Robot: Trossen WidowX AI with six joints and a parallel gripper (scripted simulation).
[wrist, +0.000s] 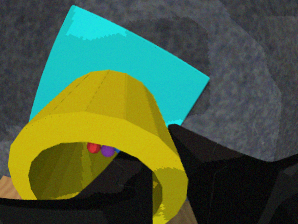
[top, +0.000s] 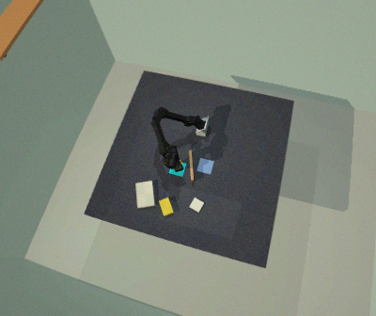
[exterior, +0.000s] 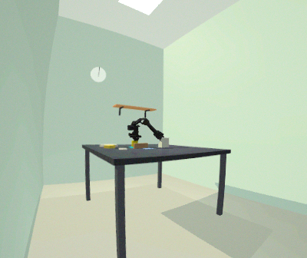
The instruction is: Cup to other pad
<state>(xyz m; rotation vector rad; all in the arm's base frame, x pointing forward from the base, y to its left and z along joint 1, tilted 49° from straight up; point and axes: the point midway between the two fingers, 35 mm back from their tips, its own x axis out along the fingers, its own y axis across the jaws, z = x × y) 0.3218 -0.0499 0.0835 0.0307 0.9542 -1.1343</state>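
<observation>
My gripper tip is now 2 cm to the right of the cup and 2 cm short of it. Also, from my gripper tip: thin wooden bar 11 cm to the left, 2 cm below, 1 cm behind; then light blue pad 20 cm to the left, 5 cm below, 5 cm behind; then cyan pad 5 cm below, 3 cm ahead, 2 cm to the left.
</observation>
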